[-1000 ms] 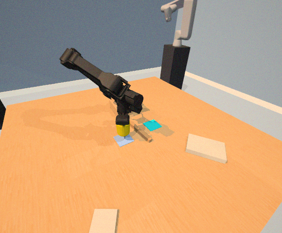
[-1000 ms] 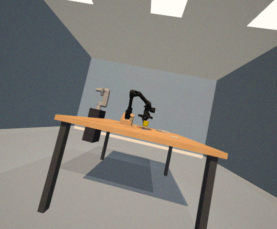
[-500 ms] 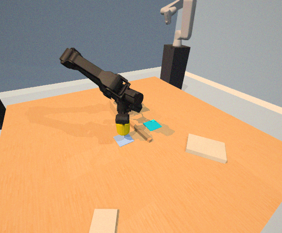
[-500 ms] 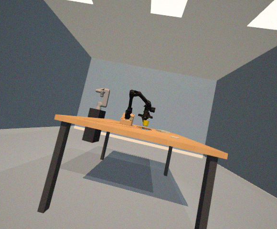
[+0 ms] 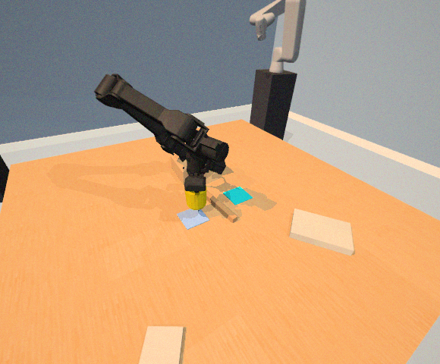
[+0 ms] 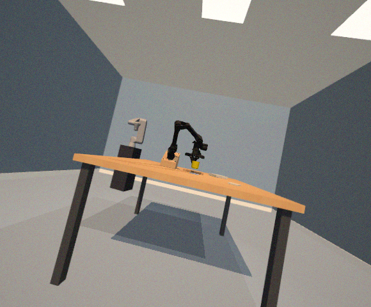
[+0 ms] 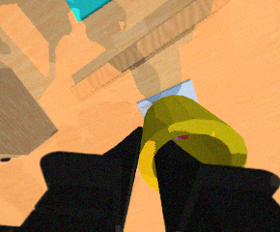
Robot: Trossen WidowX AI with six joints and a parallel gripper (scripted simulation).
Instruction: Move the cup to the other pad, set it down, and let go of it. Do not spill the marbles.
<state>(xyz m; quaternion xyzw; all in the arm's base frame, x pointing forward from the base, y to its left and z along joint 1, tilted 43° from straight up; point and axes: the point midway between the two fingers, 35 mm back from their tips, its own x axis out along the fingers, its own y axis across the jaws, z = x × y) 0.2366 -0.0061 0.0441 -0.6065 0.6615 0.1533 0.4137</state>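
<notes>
Now: gripper tip 2 cm past the cyan pad, 17 cm to the right of it and 9 cm above it. Also, from my gripper tip: yellow cup: 2 cm ahead, 1 cm to the right; then wooden bar: 1 cm ahead, 7 cm to the left, 8 cm below; then pale blue pad: 3 cm ahead, 3 cm to the right, 9 cm below.
</notes>
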